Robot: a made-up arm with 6 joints.
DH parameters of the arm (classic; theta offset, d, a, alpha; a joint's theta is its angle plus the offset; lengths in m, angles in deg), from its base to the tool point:
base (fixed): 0 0.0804 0 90
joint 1: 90 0.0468 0.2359 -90
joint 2: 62.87 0 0.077 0
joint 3: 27.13 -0.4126 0.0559 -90
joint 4: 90 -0.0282 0.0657 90
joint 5: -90 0.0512 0.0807 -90
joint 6: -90 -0.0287 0.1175 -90
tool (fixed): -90 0.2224 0 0
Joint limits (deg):
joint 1: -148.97..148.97
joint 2: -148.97..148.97
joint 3: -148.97..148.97
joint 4: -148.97..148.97
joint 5: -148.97..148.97
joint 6: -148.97..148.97
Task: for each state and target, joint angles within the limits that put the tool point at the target. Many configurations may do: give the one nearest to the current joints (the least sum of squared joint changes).
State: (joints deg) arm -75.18 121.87 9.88 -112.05 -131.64 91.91
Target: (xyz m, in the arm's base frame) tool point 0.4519 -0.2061 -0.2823
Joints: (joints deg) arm -45.93 111.91 6.36 -125.71 -138.51 101.17
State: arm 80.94 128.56 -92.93 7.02 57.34 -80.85
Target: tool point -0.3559 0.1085 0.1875
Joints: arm 119.60 108.56 -130.07 -25.51 82.29 -125.45
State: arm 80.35 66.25 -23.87 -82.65 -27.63 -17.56
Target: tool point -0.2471 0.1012 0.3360
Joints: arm 67.75 69.69 -27.35 -85.17 -43.77 -28.91
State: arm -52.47 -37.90 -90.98 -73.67 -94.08 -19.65
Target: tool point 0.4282 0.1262 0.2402
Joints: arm -43.76 -42.45 -98.56 -75.98 -126.98 -3.55
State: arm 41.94 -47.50 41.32 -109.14 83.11 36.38
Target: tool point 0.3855 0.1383 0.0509
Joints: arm 16.97 -9.45 77.42 -98.00 107.78 39.87
